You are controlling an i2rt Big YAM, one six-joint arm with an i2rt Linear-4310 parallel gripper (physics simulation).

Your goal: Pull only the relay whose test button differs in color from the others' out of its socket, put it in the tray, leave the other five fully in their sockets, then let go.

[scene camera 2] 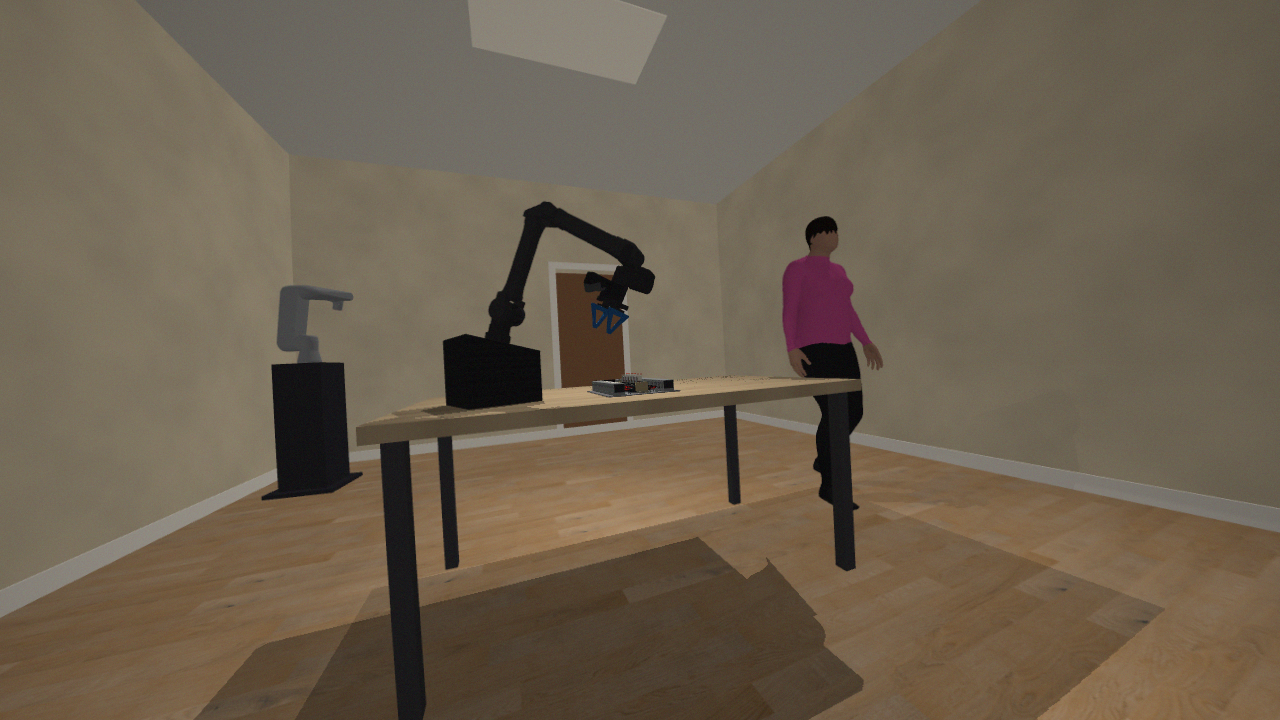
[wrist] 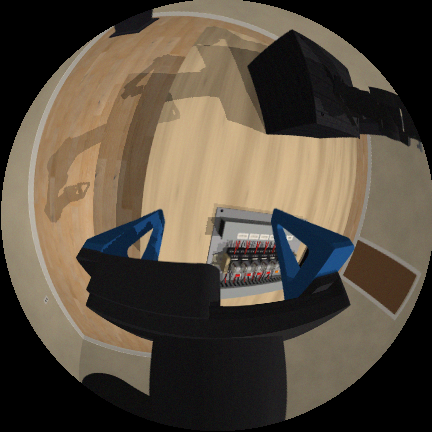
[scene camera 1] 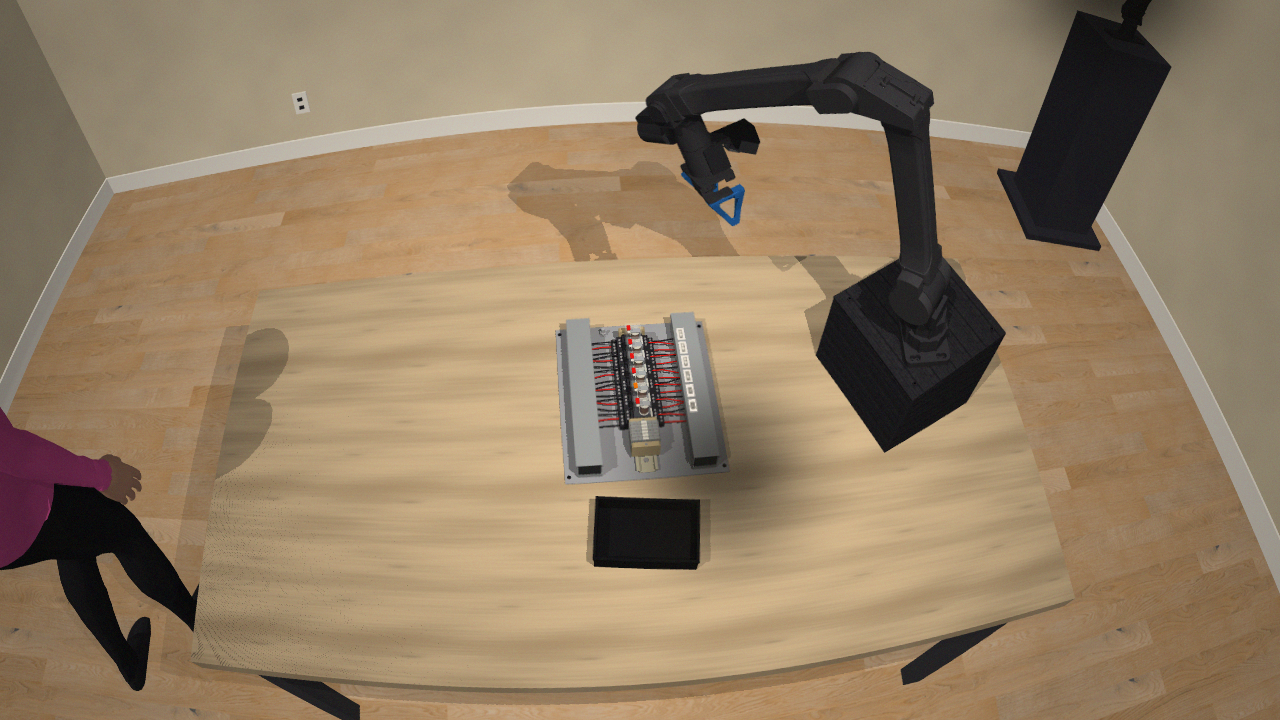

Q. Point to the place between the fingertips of my gripper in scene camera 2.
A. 601, 330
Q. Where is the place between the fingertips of my gripper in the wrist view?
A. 217, 214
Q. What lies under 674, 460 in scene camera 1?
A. A grey panel.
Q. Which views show my gripper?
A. Scene camera 2, the wrist view and scene camera 1: all of them.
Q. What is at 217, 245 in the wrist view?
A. A grey panel.
